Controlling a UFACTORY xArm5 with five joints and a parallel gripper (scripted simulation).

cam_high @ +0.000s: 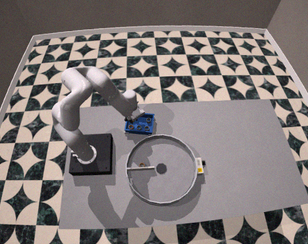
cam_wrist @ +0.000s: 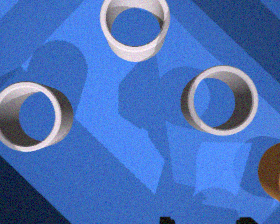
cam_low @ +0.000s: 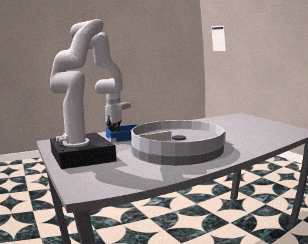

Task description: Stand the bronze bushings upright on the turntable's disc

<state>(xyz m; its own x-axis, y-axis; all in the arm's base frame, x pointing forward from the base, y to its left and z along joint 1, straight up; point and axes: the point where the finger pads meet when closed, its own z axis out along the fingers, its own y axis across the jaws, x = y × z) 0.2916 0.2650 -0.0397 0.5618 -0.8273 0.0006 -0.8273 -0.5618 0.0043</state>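
The blue crate is 4 cm ahead of my hand, 3 cm to the right of it and 1 cm below it. The rest, counted from my hand: turntable (37 cm to the right, 16 cm ahead, 2 cm above).
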